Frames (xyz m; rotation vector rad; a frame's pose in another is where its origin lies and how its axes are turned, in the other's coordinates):
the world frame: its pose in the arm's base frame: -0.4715 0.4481 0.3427 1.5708 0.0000 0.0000
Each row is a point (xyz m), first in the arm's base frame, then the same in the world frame.
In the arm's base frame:
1: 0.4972 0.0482 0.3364
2: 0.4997 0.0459 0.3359
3: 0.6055 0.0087 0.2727
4: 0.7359 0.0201 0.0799
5: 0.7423 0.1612 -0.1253
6: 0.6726 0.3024 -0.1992
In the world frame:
1: 0.9687 -0.0063 0.3999
2: 0.9712 -0.0068 0.4022
3: 1.0770 -0.0700 0.4394
4: 1.2074 -0.2628 0.4280
5: 1.2138 -0.4680 0.2869
6: 1.1441 -0.5419 0.1457

